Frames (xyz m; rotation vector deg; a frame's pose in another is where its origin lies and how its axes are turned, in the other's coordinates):
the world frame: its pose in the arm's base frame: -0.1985 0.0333 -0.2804 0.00 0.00 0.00
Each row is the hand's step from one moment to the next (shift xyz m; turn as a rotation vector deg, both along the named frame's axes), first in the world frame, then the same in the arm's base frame.
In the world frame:
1: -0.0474 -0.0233 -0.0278 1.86 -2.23 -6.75
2: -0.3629 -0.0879 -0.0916 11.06 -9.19 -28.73
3: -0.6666 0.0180 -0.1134 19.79 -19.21 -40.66
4: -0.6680 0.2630 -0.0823 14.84 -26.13 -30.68
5: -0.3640 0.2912 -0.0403 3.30 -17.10 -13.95
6: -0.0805 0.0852 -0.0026 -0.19 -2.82 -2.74
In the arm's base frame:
1: -0.0474 -0.0233 -0.0278 1.86 -2.23 -6.75
2: -0.3629 -0.0879 -0.0916 11.06 -9.19 -28.73
3: -0.6666 0.0180 -0.1134 19.79 -19.21 -40.66
4: -0.6680 0.2630 -0.0823 14.84 -26.13 -30.68
5: -0.3640 0.2912 -0.0403 3.30 -17.10 -13.95
6: -0.0805 0.0852 -0.0026 -0.19 -2.82 -2.74

